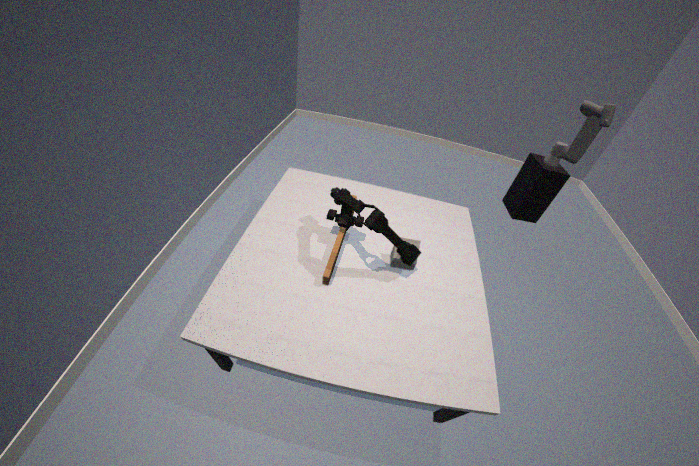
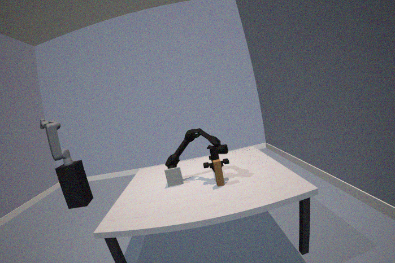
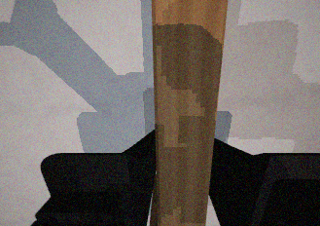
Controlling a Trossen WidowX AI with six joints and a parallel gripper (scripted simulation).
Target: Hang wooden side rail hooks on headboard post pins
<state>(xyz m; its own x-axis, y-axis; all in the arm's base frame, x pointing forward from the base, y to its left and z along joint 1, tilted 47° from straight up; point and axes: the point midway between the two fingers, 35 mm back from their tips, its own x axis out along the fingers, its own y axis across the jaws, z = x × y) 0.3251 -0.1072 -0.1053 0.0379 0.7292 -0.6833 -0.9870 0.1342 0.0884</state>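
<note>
Right now my gripper tip is 2 cm past the wooden headboard post, 11 cm to the left of it and 4 cm below it.
</note>
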